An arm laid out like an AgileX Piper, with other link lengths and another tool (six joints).
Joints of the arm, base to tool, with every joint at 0 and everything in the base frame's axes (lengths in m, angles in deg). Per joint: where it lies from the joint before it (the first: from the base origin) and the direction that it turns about. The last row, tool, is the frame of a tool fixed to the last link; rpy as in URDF.
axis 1: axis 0 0 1 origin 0 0 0.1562
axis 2: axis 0 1 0 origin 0 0 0
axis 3: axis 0 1 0 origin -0.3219 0 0.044
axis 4: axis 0.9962 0 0.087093 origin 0.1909 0 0.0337
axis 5: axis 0 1 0 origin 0 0 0
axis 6: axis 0.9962 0 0.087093 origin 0.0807 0 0.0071
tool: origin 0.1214 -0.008 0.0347 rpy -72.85 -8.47 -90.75
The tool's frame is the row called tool.
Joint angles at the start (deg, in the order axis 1, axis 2, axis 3, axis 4, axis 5, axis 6): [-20.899, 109.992, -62.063, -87.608, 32.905, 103.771]
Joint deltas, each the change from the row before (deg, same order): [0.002, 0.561, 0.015, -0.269, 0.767, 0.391]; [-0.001, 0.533, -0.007, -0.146, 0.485, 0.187]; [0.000, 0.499, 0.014, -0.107, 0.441, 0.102]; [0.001, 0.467, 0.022, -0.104, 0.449, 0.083]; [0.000, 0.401, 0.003, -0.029, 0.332, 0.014]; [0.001, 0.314, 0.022, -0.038, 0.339, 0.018]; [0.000, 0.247, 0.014, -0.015, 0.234, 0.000]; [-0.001, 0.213, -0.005, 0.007, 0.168, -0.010]
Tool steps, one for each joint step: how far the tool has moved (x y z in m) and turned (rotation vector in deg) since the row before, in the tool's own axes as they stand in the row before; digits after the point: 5 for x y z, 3 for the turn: [0.00125, 0.00267, 0.00214, -0.256, 0.767, -0.319]; [0.00028, 0.00268, 0.00206, -0.303, 0.478, -0.335]; [0.00018, 0.00268, 0.00190, -0.314, 0.424, -0.373]; [0.00027, 0.00252, 0.00175, -0.291, 0.427, -0.380]; [0.00003, 0.00220, 0.00150, -0.275, 0.316, -0.316]; [0.00029, 0.00177, 0.00115, -0.213, 0.321, -0.282]; [0.00011, 0.00142, 0.00091, -0.176, 0.221, -0.216]; [-0.00002, 0.00117, 0.00079, -0.153, 0.161, -0.164]
